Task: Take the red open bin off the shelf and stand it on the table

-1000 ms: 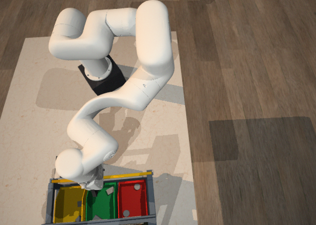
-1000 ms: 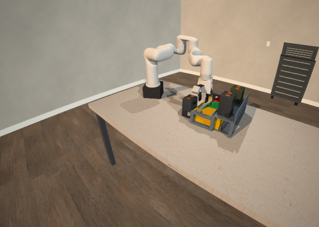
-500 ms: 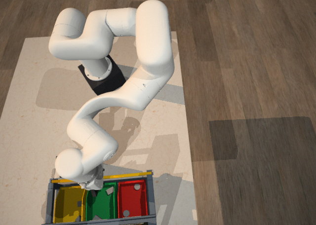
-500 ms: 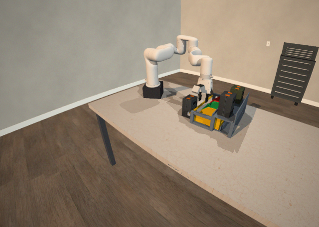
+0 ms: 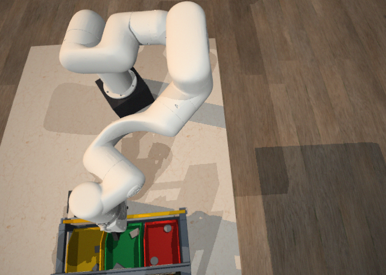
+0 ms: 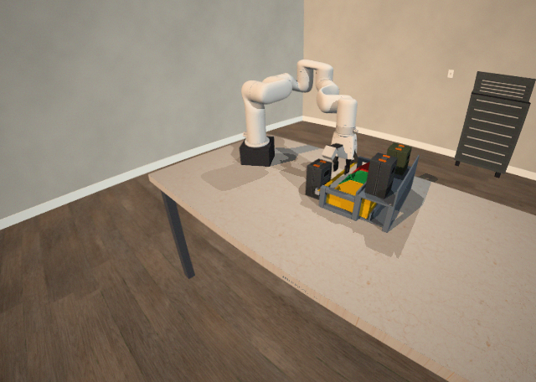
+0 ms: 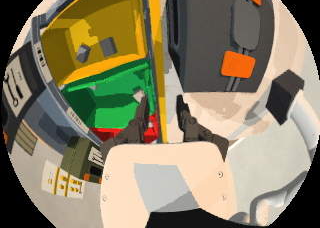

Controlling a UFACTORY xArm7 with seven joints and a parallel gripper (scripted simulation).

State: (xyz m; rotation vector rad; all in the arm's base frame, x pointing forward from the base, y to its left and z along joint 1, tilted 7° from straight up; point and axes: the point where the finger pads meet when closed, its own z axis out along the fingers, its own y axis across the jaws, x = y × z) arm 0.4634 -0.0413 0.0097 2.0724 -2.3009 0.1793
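The thin yellow bar lies 3 cm below my hand. Also, from my hand: yellow bin (9 cm ahead, 12 cm to the right, 5 cm below); green bin (10 cm ahead, 1 cm to the right, 5 cm below); red open bin (12 cm ahead, 10 cm to the left, 5 cm below).
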